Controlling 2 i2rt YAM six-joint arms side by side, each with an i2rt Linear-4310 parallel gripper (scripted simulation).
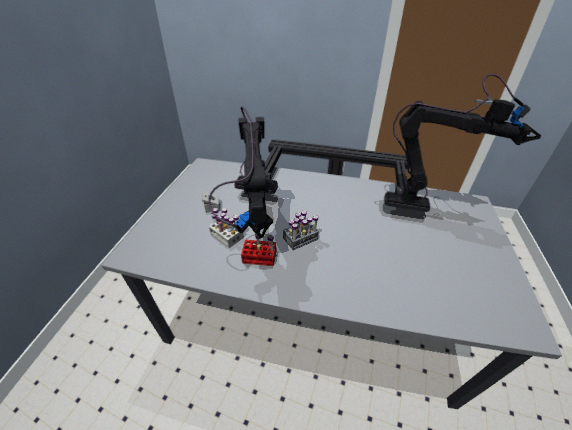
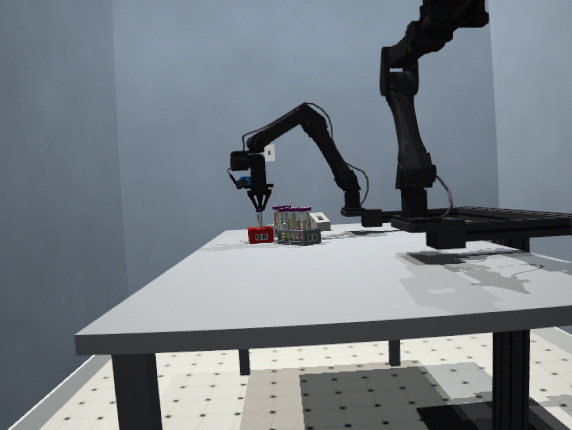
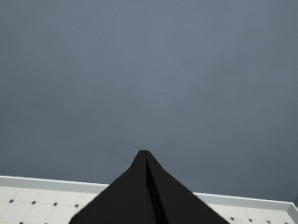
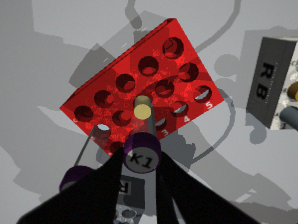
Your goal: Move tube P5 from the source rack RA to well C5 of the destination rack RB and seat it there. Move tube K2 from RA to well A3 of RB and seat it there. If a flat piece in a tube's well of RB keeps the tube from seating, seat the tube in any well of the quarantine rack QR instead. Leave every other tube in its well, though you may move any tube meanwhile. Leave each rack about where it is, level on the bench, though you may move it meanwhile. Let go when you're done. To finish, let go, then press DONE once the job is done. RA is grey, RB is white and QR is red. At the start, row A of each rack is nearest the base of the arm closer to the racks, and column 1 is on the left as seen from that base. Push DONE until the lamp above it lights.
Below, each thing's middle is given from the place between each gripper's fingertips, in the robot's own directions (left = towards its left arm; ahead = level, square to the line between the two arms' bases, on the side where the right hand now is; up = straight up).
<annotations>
Now: the red rack QR [image 4: 108, 98] 10 cm below my right hand and 1 cm to the right of it.
I see my left gripper 1030 mm to the left of the red rack QR, 460 mm above it and 360 mm short of it.
</annotations>
